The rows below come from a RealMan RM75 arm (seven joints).
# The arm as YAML. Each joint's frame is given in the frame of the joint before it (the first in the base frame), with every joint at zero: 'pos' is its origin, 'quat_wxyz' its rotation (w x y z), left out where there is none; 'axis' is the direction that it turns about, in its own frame. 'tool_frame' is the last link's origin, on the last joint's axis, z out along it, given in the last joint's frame.
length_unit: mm
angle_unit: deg
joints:
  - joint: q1
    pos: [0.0, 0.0, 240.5]
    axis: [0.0, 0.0, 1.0]
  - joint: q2
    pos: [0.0, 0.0, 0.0]
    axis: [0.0, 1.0, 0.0]
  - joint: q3
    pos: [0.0, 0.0, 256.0]
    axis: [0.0, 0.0, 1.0]
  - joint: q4
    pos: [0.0, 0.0, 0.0]
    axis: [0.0, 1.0, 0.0]
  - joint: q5
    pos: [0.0, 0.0, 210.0]
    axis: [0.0, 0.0, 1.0]
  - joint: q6
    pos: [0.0, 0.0, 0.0]
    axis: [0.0, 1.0, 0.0]
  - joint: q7
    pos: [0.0, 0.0, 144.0]
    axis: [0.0, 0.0, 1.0]
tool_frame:
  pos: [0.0, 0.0, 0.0]
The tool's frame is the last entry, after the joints.
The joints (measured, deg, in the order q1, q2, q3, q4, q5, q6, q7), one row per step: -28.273, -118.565, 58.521, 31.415, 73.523, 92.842, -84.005; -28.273, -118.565, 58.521, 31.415, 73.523, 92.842, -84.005; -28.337, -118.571, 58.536, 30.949, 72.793, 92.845, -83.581; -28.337, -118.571, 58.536, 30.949, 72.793, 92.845, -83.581; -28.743, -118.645, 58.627, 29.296, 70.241, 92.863, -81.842; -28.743, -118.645, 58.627, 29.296, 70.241, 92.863, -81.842; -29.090, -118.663, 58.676, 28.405, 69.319, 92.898, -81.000
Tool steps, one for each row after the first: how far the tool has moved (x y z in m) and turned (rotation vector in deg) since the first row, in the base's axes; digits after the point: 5 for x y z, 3 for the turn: 0.00000, 0.00000, 0.00000, 0.000, 0.000, 0.000; -0.00005, 0.00038, 0.00033, 0.441, -0.557, 0.179; -0.00005, 0.00038, 0.00033, 0.441, -0.557, 0.179; 0.00081, 0.00216, 0.00105, 2.139, -2.404, 0.554; 0.00081, 0.00216, 0.00105, 2.139, -2.404, 0.554; 0.00151, 0.00309, 0.00065, 2.733, -3.043, 0.606
